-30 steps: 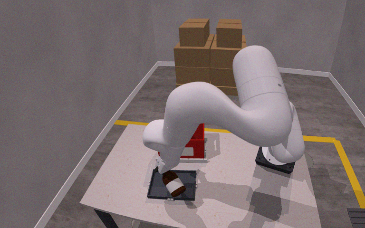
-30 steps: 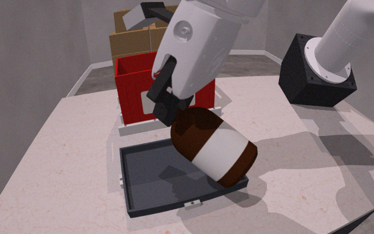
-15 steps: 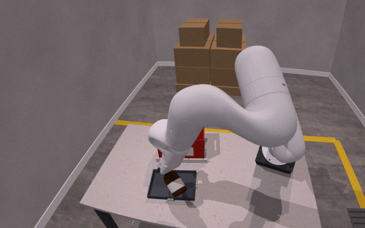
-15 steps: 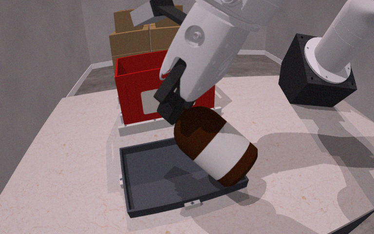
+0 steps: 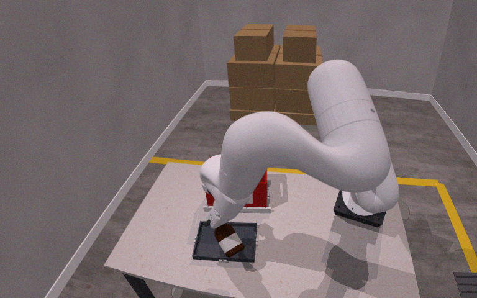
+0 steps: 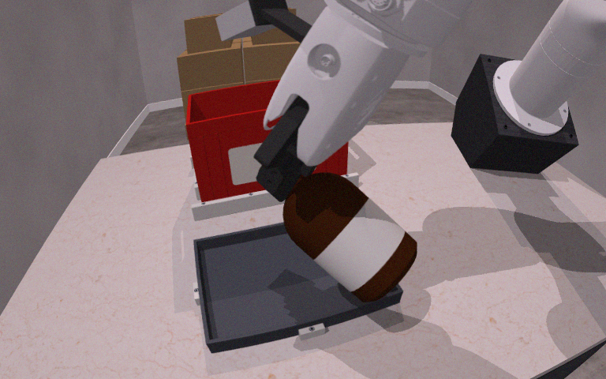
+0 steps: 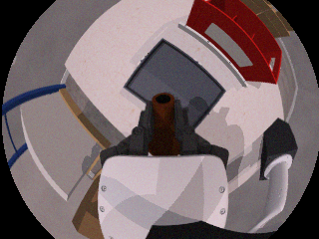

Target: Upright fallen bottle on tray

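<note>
Right now my hand is 30 mm past the brown bottle, 30 mm to the right of it and 40 mm above it. The rest, counted from my hand: tray (50 mm to the right, 190 mm below); red crate (330 mm to the right, 120 mm below).
</note>
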